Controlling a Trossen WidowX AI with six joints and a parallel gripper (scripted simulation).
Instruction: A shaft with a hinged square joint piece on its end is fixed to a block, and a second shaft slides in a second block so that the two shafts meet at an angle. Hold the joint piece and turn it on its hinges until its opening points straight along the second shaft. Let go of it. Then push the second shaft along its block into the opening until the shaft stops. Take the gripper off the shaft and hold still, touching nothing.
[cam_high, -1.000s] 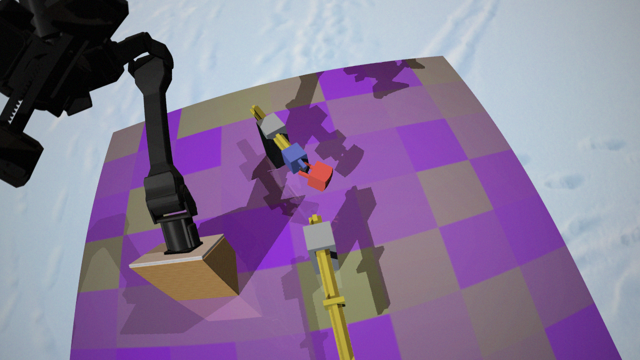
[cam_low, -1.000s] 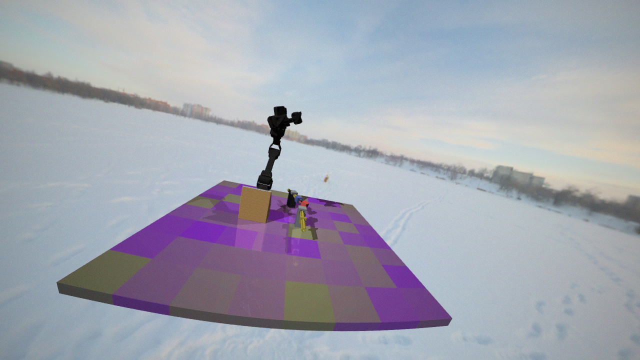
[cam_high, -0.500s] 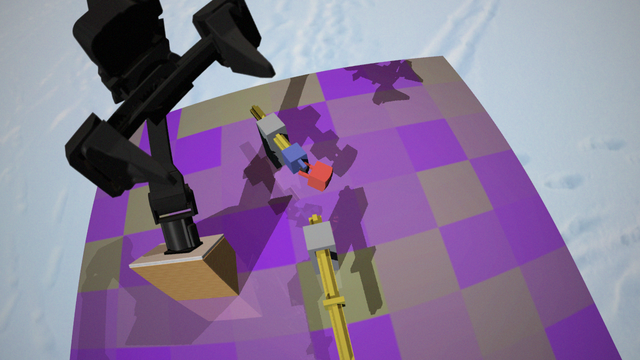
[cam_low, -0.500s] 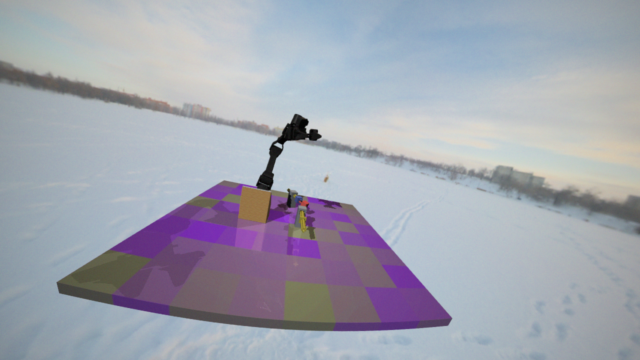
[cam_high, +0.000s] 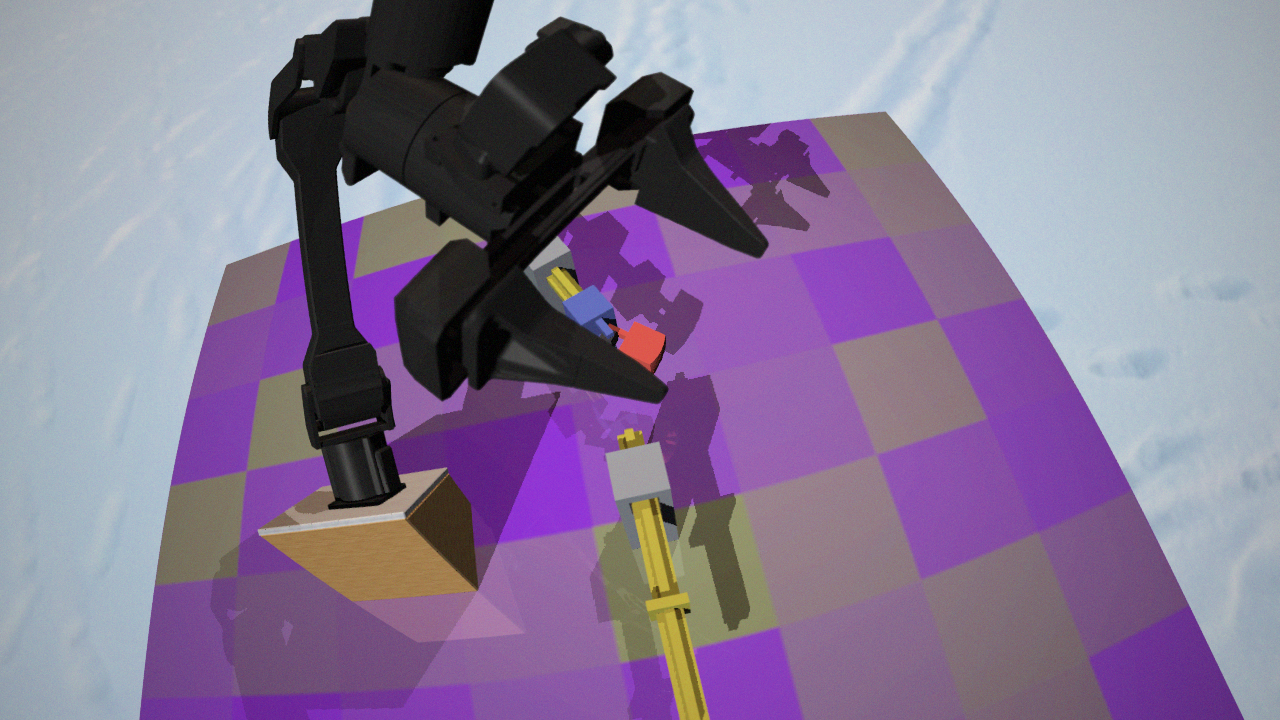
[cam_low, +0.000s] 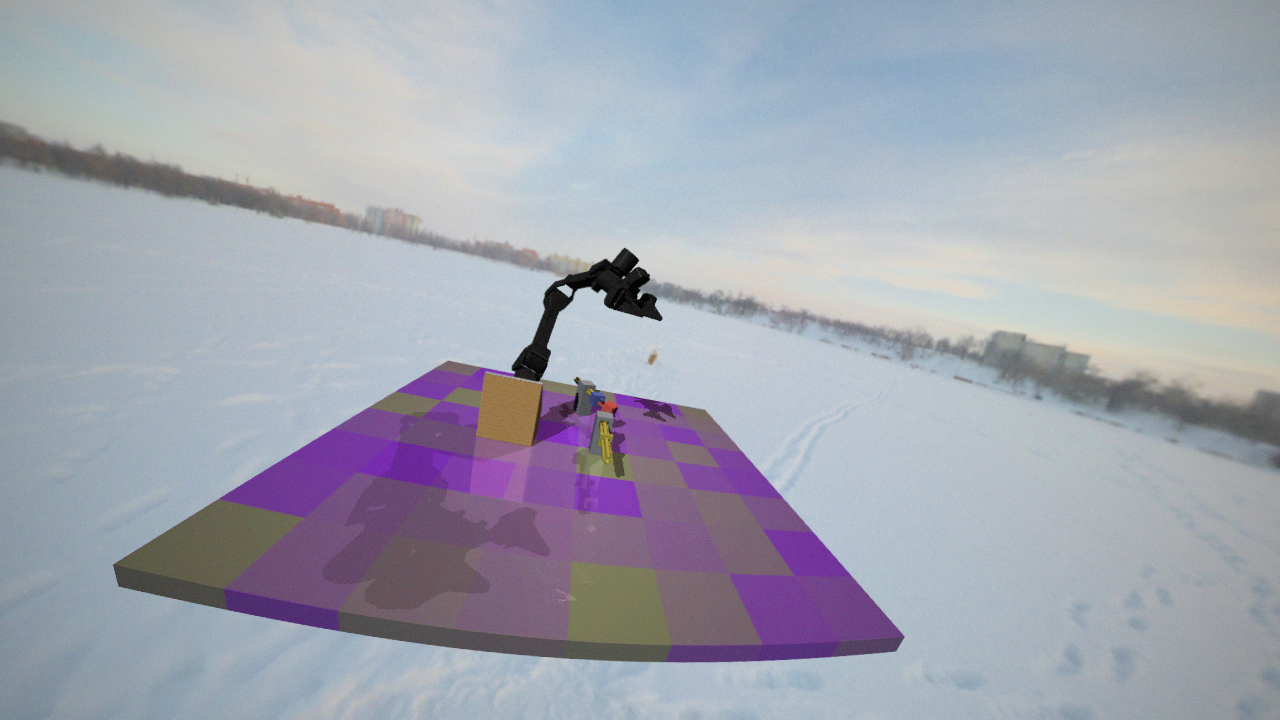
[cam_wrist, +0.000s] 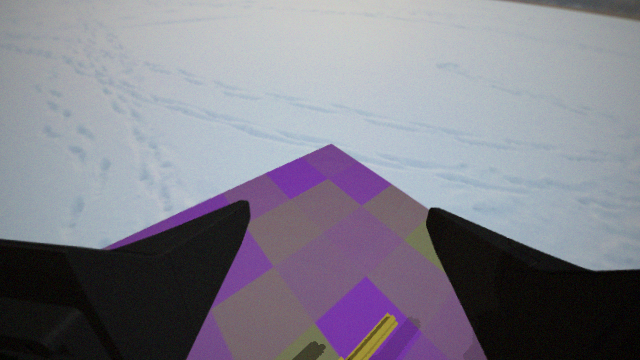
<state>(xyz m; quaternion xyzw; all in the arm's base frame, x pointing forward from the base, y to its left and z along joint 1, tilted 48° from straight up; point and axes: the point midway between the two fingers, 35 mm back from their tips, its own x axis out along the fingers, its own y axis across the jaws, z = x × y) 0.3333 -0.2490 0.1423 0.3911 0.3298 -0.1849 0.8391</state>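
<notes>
Now: gripper tip 6 cm past the red square joint piece, 27 cm to the right of it and 36 cm above it.
</notes>
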